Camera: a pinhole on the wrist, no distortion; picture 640 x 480 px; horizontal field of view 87.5 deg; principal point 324.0 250.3 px. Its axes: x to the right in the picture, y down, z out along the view. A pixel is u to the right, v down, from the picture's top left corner.
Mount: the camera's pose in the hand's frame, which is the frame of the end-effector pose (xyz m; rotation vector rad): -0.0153 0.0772 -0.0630 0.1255 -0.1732 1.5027
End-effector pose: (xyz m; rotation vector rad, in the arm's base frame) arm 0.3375 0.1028 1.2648 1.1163 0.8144 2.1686
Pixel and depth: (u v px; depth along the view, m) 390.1 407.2 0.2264
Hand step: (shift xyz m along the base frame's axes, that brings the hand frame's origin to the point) 0.1852 -0.1033 0.0752
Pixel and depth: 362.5 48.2 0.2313
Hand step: 0.0776 0.0945 0.1764
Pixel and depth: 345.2 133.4 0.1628
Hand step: 0.0561 0.0168 0.1034
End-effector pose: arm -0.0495 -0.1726 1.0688 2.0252 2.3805 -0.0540
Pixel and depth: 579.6 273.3 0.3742
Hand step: 0.2868 -0.0041 -0.3614
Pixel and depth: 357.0 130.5 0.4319
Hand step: 0.0026 0.1149 -0.3772
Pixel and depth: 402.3 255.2 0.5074
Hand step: 0.0974 -0.0347 -0.4575
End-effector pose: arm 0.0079 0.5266 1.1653 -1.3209 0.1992 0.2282
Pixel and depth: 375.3 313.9 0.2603
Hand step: -0.0856 0.2057 0.0011
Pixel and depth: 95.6 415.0 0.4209
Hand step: -0.1653 0.2059 0.3904
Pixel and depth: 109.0 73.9 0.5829
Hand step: 0.3614 0.3478 0.4298
